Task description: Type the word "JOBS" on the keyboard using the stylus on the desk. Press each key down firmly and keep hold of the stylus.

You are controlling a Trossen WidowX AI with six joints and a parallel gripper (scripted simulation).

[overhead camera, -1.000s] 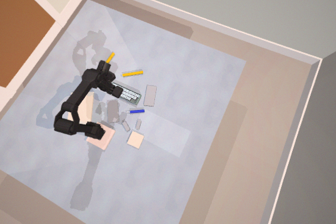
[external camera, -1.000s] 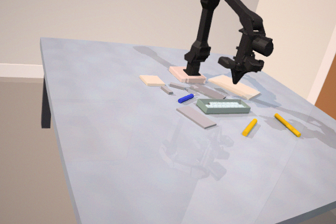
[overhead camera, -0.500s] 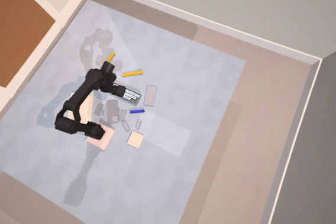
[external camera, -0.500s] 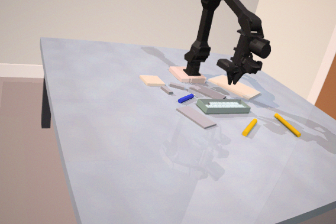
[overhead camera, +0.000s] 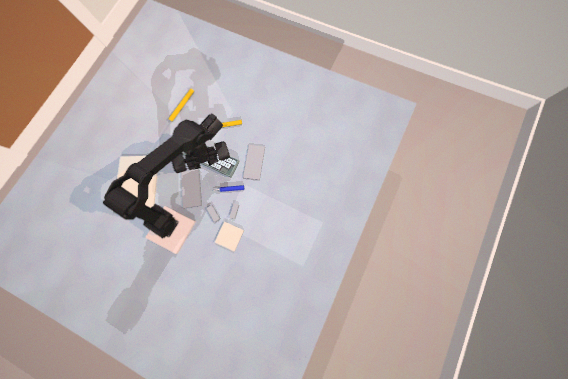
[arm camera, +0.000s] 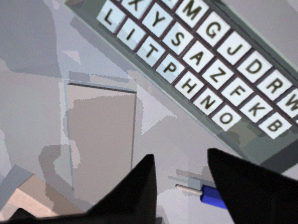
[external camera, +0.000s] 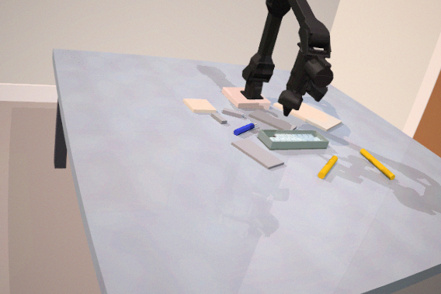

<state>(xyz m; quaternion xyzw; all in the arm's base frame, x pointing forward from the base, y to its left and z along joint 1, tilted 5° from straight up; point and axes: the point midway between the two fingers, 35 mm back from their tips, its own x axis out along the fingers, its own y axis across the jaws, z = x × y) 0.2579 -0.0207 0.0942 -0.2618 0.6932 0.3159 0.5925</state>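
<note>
My gripper tip is now 90 mm to the left of the blue stylus, 70 mm above it and 40 mm past it. Also, from my gripper tip: grey stylus tip: 70 mm below, 60 mm to the right, 60 mm behind; then beige tile: 200 mm to the right, 180 mm behind, 70 mm below.
</note>
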